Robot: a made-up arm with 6 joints. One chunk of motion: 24 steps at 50 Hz.
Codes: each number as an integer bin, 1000 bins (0 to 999) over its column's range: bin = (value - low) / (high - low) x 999, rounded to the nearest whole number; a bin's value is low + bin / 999 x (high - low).
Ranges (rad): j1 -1.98..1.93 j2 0.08..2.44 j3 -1.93..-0.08 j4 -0.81..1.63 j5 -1.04..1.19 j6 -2..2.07
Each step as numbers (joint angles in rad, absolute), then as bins.
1 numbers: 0.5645 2.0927 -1.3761 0.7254 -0.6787 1.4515
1 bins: 650 852 299 629 162 847
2 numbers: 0.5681 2.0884 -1.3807 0.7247 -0.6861 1.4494
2 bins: 651 850 297 628 159 847
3 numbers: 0.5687 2.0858 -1.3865 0.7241 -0.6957 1.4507
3 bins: 651 849 293 628 154 847
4 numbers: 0.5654 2.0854 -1.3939 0.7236 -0.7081 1.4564
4 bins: 650 849 289 628 149 848
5 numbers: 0.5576 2.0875 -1.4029 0.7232 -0.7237 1.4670
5 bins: 648 850 285 628 142 851
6 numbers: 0.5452 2.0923 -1.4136 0.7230 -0.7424 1.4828
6 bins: 645 852 279 628 133 855
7 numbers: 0.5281 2.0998 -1.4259 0.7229 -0.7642 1.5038
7 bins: 641 855 272 628 124 860
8 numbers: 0.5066 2.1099 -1.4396 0.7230 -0.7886 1.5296
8 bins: 635 859 265 628 113 866
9 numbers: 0.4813 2.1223 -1.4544 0.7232 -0.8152 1.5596
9 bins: 629 865 257 628 101 874
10 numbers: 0.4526 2.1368 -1.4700 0.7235 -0.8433 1.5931
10 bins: 622 871 248 628 88 882
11 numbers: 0.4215 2.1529 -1.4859 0.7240 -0.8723 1.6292
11 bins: 614 877 240 628 75 891
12 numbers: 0.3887 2.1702 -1.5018 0.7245 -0.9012 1.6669
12 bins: 605 885 231 628 62 900
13 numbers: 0.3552 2.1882 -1.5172 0.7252 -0.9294 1.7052
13 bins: 597 892 223 629 50 909
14 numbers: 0.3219 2.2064 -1.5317 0.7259 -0.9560 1.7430
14 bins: 588 900 215 629 38 919
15 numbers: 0.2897 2.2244 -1.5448 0.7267 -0.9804 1.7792
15 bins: 580 908 208 629 27 928
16 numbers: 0.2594 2.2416 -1.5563 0.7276 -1.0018 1.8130
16 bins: 572 915 202 630 17 936
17 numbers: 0.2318 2.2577 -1.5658 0.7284 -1.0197 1.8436
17 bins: 565 922 197 630 9 943
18 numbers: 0.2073 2.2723 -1.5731 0.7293 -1.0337 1.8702
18 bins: 559 928 193 630 3 950
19 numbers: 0.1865 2.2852 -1.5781 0.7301 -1.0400 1.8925
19 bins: 554 933 190 631 0 955
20 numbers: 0.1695 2.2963 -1.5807 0.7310 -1.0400 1.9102
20 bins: 549 938 189 631 0 960
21 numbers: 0.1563 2.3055 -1.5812 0.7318 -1.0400 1.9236
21 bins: 546 942 188 631 0 963
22 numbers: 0.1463 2.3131 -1.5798 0.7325 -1.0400 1.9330
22 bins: 543 945 189 632 0 965
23 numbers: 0.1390 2.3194 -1.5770 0.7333 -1.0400 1.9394
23 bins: 541 948 191 632 0 967
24 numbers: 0.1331 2.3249 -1.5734 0.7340 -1.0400 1.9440
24 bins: 540 950 193 632 0 968
